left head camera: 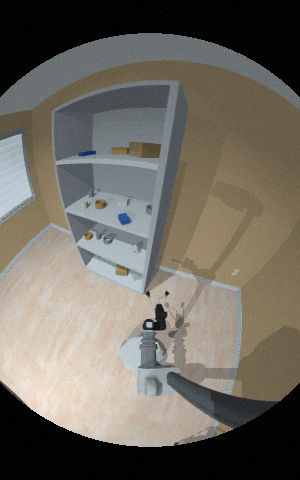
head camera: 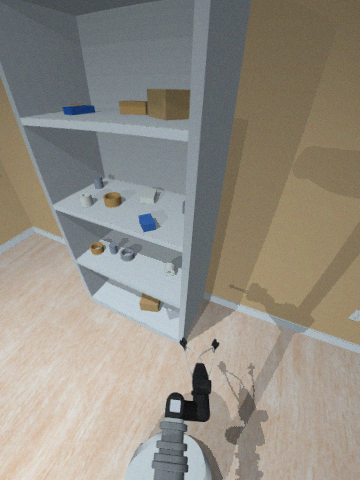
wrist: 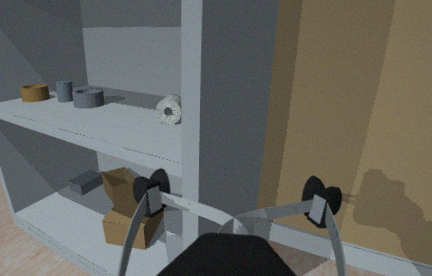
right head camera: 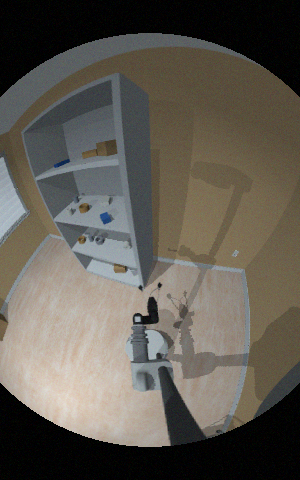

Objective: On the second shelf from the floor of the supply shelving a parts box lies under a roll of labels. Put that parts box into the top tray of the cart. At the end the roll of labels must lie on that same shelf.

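Places are measured from the robot's base along level axes (x left, y ahead, z down), in millimetres.
Pixels of known places: gripper, fingertip midpoint: (left head camera: 156, 290) (head camera: 199, 339) (wrist: 235, 188) (right head camera: 149, 283); robot's base, link origin: (left head camera: 140, 352) (right head camera: 147, 346).
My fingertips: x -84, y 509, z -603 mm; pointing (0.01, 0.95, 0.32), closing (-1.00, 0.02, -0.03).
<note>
For each thing: its top centre in the pictures, then the offset to it from my fingertips.
- white roll, top centre: (wrist: 171, 96) (head camera: 169, 265) (left head camera: 135, 246) (right head camera: 126, 242) dx +198, dy +482, dz +28 mm
- orange ring, top centre: (wrist: 33, 86) (head camera: 96, 245) dx +773, dy +633, dz +48 mm
- grey cylinder, top centre: (wrist: 63, 81) dx +644, dy +636, dz +28 mm
- grey ring, top centre: (wrist: 87, 91) (head camera: 127, 251) dx +525, dy +598, dz +50 mm
- brown box, top centre: (wrist: 134, 206) (head camera: 151, 294) (left head camera: 121, 264) (right head camera: 119, 262) dx +364, dy +542, dz +455 mm
- dark box, top centre: (wrist: 85, 177) dx +712, dy +776, dz +505 mm
- blue box, top centre: (head camera: 146, 219) (left head camera: 123, 216) (right head camera: 104, 215) dx +293, dy +369, dz -399 mm
The grey supply shelving (head camera: 212, 150) (left head camera: 175, 135) (right head camera: 137, 175) (wrist: 230, 100) stands against the wall. On its second shelf (head camera: 135, 270) (wrist: 125, 127), a white roll (head camera: 170, 269) (left head camera: 136, 248) (right head camera: 127, 244) (wrist: 168, 119) lies on its side near the right side panel, its hole facing forward. The panel's front edge partly hides it in the wrist view, and I cannot make out a parts box under it. My gripper (head camera: 199, 343) (left head camera: 157, 293) (right head camera: 150, 286) (wrist: 235, 188) is open and empty, in front of the shelving's right front corner. I cannot make out the cart.
Left on that shelf are an orange ring (wrist: 35, 95), a grey cylinder (wrist: 64, 91) and a grey ring (wrist: 88, 101). Below stand a brown box (head camera: 150, 302) (wrist: 127, 227) and a dark box (wrist: 86, 181). Above lies a blue box (head camera: 147, 222). The side panel stands between the fingertips in the wrist view.
</note>
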